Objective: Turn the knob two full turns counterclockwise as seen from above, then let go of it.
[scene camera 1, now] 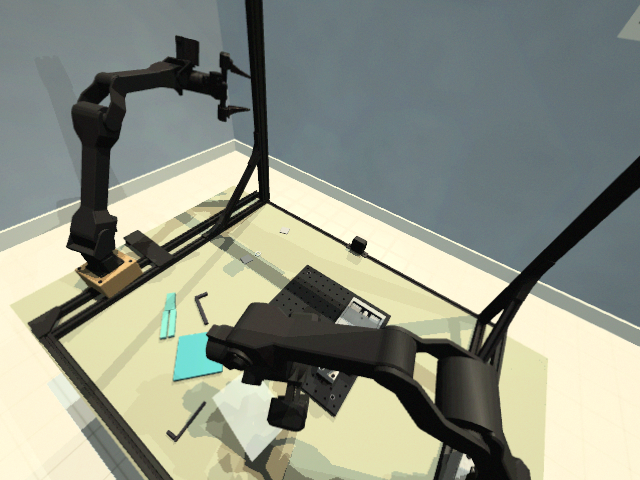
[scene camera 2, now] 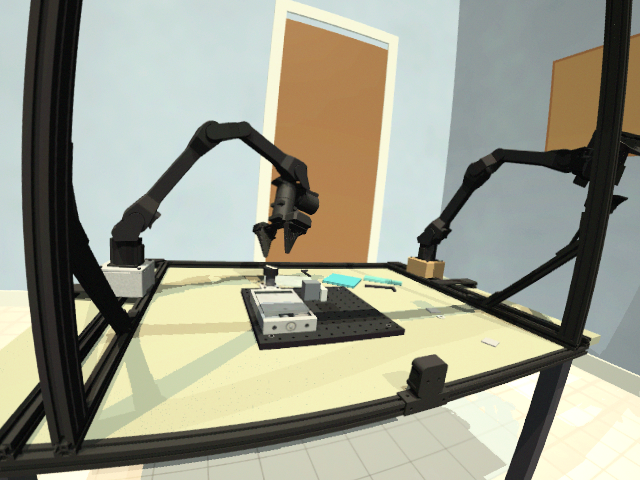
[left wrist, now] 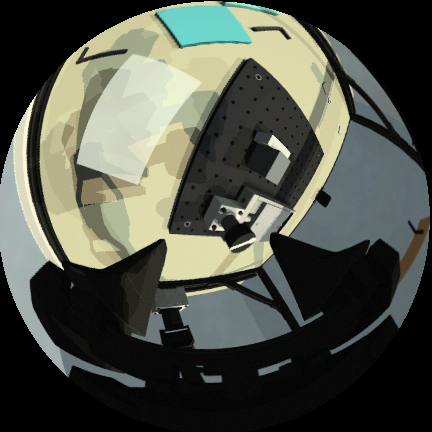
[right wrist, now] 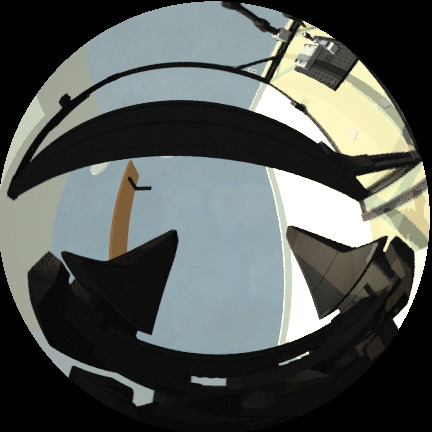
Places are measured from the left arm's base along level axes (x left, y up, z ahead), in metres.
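Pixels of known places: left gripper, between the fingertips: (scene camera 1: 311, 370) (scene camera 2: 275, 255) (left wrist: 218, 241); right gripper, between the fingertips: (scene camera 1: 251, 94) (scene camera 2: 634, 176) (right wrist: 234, 233); left arm's base, origin of its link: (scene camera 2: 126, 263) (left wrist: 169, 309); right arm's base, origin of its link: (scene camera 1: 105, 264) (scene camera 2: 426, 259).
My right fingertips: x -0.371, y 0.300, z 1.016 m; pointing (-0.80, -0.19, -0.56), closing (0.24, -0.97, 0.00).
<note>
For each thing: its top centre in the pictures, then the offset to it from my right fingertips. "spot": a spot on its surface instead.
- black knob, centre of its top: (left wrist: 242, 243) (scene camera 2: 271, 267) dx +0.362, dy -0.293, dz -0.681 m
- small metal block, centre of its top: (left wrist: 226, 219) (scene camera 1: 331, 365) dx +0.362, dy -0.342, dz -0.681 m
- light metal housing, centre of its top: (left wrist: 268, 225) (scene camera 2: 280, 301) (scene camera 1: 354, 329) dx +0.252, dy -0.340, dz -0.670 m
- grey block, a spot on its surface: (left wrist: 265, 155) spot: dx +0.368, dy -0.342, dz -0.575 m
- turquoise plate, centre of its top: (scene camera 1: 199, 352) (scene camera 2: 342, 278) dx +0.543, dy -0.372, dz -0.423 m
- white sheet, centre of its top: (left wrist: 127, 114) (scene camera 1: 251, 408) (scene camera 2: 288, 280) dx +0.536, dy -0.376, dz -0.603 m
The black knob (scene camera 2: 270, 271) (left wrist: 239, 237) stands upright on a small metal block (left wrist: 216, 209) at a corner of the black perforated board (scene camera 1: 334, 405) (scene camera 2: 361, 335) (left wrist: 265, 92). A white line shows on the knob's top in the left wrist view. My left gripper (scene camera 2: 276, 253) (left wrist: 218, 241) is open and empty, pointing down above the knob with a gap between them. In scene camera 1 the left arm hides its fingertips and the knob. My right gripper (scene camera 1: 249, 93) (right wrist: 234, 233) is open and empty, raised high and away from the board.
A light metal housing (scene camera 2: 284, 316) (left wrist: 270, 215) stands close beside the knob. A grey block (scene camera 2: 310, 290) (left wrist: 265, 155) stands further along the board. A turquoise plate (scene camera 1: 193, 357) (scene camera 2: 341, 280), a white sheet (scene camera 1: 248, 413) and black hex keys (scene camera 1: 188, 421) lie nearby. Black frame posts (scene camera 2: 51, 155) rise at the table edges.
</note>
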